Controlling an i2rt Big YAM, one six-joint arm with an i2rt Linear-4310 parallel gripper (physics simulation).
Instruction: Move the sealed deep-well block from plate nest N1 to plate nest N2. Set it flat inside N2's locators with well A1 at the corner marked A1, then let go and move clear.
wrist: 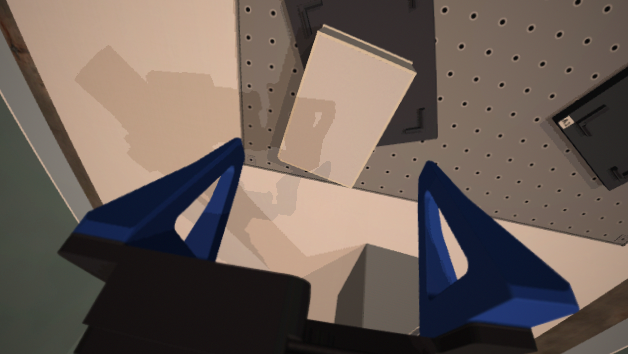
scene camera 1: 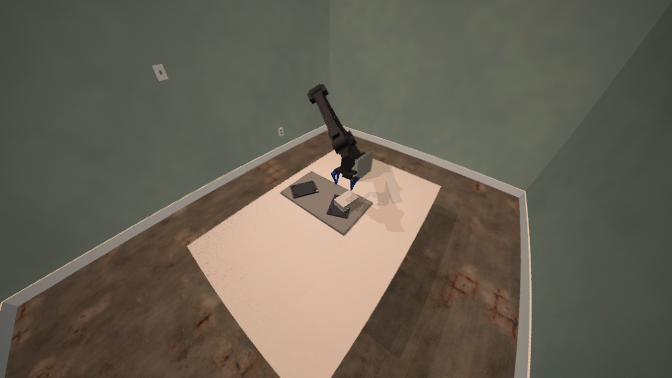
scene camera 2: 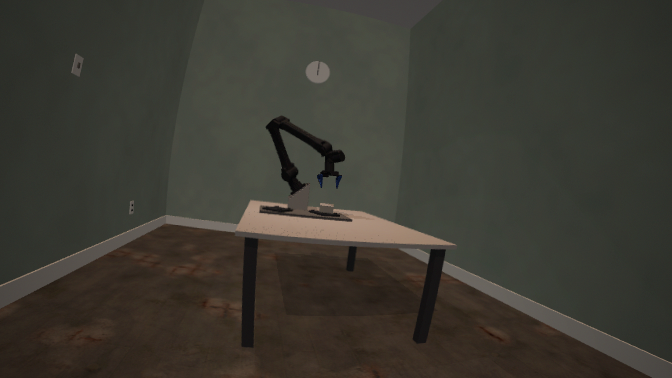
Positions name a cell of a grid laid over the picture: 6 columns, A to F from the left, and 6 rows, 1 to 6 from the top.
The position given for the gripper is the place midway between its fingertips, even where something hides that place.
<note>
The gripper (wrist: D3) is open, holding nothing. Also in view: a pale grey block (wrist: D2). Also in view: a dark nest (wrist: D1) and a grey perforated plate (scene camera 1: C4).
</note>
